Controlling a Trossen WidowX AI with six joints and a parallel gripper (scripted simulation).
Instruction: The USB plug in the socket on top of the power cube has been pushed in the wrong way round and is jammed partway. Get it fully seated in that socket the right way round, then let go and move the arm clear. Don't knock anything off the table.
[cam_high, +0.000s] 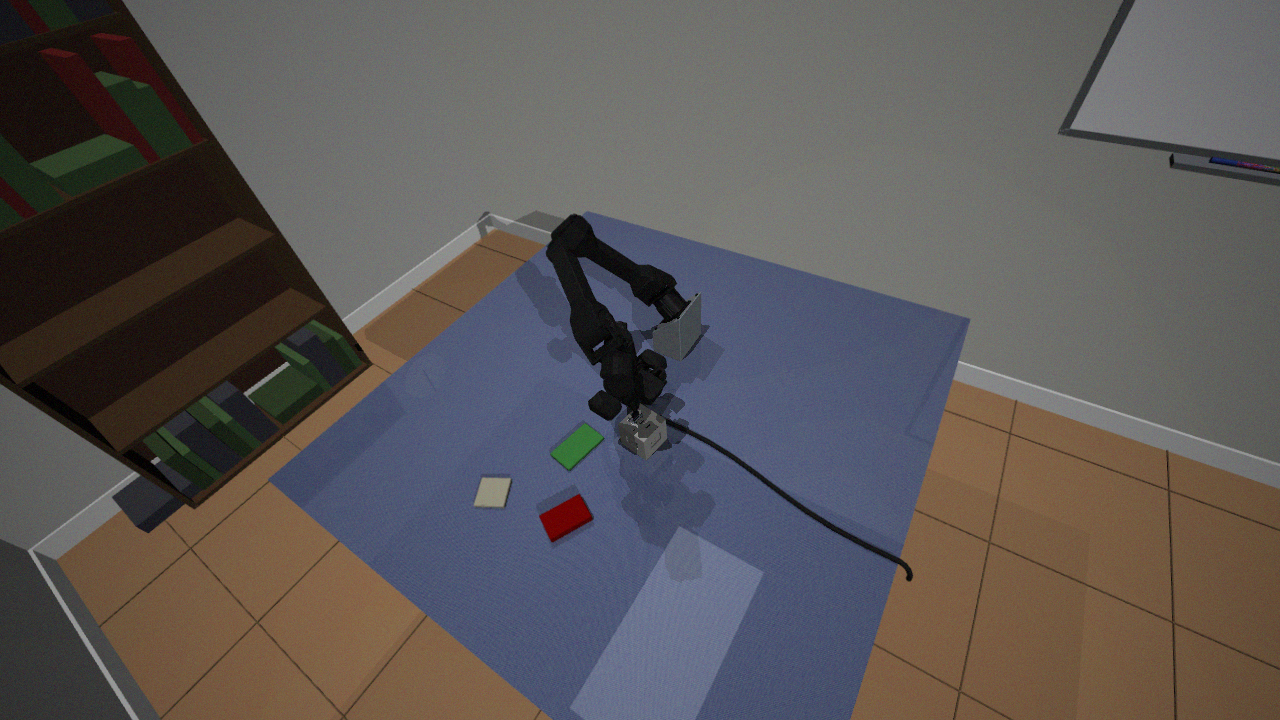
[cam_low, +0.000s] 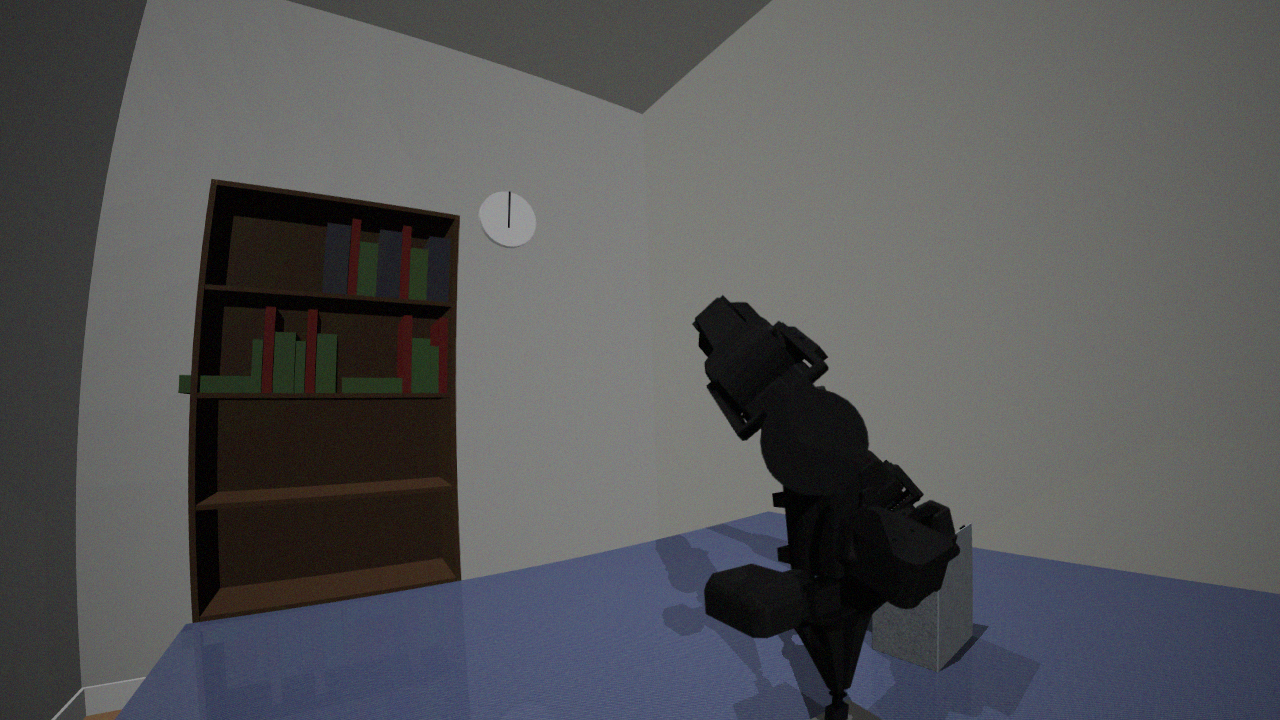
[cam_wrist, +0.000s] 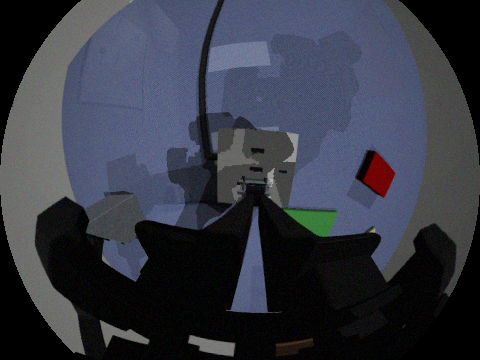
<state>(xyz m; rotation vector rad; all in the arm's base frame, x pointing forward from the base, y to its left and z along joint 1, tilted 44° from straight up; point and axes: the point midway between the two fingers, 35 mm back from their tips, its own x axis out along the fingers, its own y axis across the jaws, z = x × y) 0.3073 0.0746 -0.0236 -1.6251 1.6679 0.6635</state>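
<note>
The usb plug lies 2 cm below my gripper tip. Also, from my gripper tip: green card 10 cm ahead, 11 cm to the right, 11 cm below; then beige tile 29 cm ahead, 20 cm to the right, 11 cm below; then red block 25 cm ahead, 2 cm to the right, 10 cm below.
</note>
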